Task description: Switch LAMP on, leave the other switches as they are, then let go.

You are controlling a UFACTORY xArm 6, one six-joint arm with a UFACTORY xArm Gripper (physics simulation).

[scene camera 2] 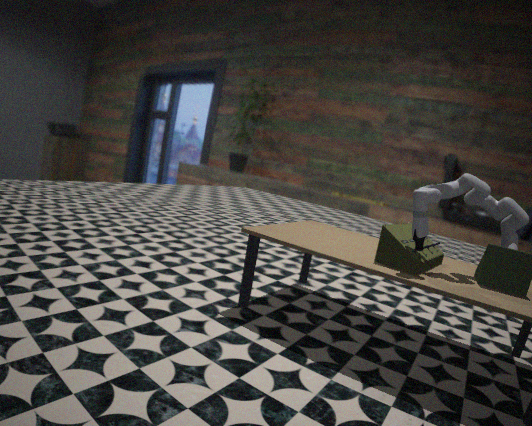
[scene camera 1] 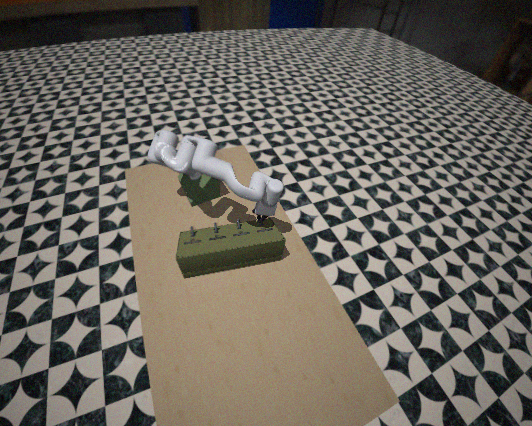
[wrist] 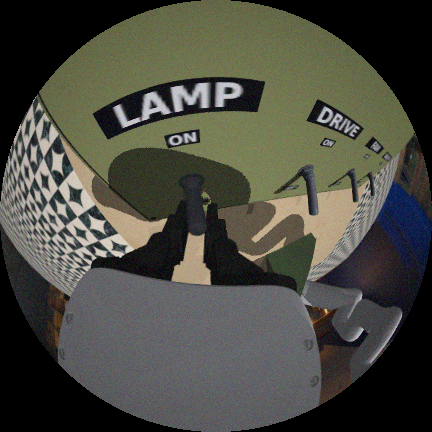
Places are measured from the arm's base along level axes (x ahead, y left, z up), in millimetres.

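Pixels of known places: gripper, fingertip midpoint: [scene camera 2: 419, 250] [scene camera 1: 260, 219] [wrist: 197, 216]; arm's base at its link origin: [scene camera 2: 508, 261] [wrist: 297, 289].
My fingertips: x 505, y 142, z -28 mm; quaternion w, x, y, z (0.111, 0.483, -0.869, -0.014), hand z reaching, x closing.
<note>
Ahead of a thing's pixels: the offset from my fingertips to its top centre. "spot": to the spot under its first point. Level surfaces: height alone.
The olive switch box [scene camera 1: 230, 260] [scene camera 2: 397, 255] [wrist: 215, 45] has a sloped face. In the wrist view the LAMP label {dx +84, dy -30, dz +26 mm} [wrist: 180, 102] is above a small ON label {spot: dx +63, dy -22, dz +8 mm} [wrist: 182, 138]. The dark grey LAMP lever {dx +19, dy -6, dz +34 mm} [wrist: 194, 212] stands out below them, its free end pointing away from ON. My gripper [scene camera 1: 260, 218] [scene camera 2: 419, 245] [wrist: 197, 216] is shut on the LAMP lever, with one black finger on each side. Its shadow covers the panel around the lever's base, and the slot is mostly hidden. The DRIVE lever {dx -33, dy -116, dz +21 mm} [wrist: 312, 192] is to the right, apart from the fingers, also pointing away from its ON label.
Two more levers [wrist: 354, 186] [wrist: 371, 184] stand beyond DRIVE; their labels are too small to read surely. A dark green block [scene camera 1: 200, 191] [scene camera 2: 505, 270] [wrist: 299, 260] stands near the arm's base. The box rests on the tan table {dz -111 mm} [scene camera 1: 250, 340] [scene camera 2: 300, 235], near its side edge.
</note>
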